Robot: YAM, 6 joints.
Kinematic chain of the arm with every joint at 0, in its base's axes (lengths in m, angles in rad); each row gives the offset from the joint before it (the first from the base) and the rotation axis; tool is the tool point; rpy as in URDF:
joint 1: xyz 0 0 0.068 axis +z
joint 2: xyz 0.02 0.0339 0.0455 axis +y
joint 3: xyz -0.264 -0.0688 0 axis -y
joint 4: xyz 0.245 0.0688 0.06 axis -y
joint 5: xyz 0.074 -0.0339 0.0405 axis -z
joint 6: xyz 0.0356 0 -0.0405 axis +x
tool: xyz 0 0 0 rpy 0 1.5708 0
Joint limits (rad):
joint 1: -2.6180..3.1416
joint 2: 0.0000..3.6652
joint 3: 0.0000..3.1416
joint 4: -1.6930..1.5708
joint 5: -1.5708..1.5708
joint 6: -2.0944..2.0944
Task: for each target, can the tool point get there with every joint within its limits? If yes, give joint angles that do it. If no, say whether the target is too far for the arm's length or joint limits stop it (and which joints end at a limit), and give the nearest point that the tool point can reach.
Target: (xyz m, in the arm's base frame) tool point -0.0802 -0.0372 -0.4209
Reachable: no: joint limits stop it (at a limit: joint 1, joint 2) | nearest point -0.1005 -0.0550 -0.3545 | short by 0.072 m
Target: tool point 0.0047 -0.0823 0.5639
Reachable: yes | joints 1.7145 0.5138 1.6580 -0.4127 -0.2009 -1.0050
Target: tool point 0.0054 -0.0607 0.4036
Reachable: yes | joints -1.9288 0.3499 0.8169 -0.0938 -0.8318 -0.9076
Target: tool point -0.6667 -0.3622 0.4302
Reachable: no: too far | nearest point -0.5170 -0.2947 0.3601 | short by 0.179 m
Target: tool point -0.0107 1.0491 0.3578
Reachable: no: too far | nearest point -0.0064 0.6289 0.2580 | short by 0.432 m
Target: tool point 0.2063 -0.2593 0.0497
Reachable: yes | joints -0.8925 2.0219 0.7162 0.4780 0.0580 1.6534
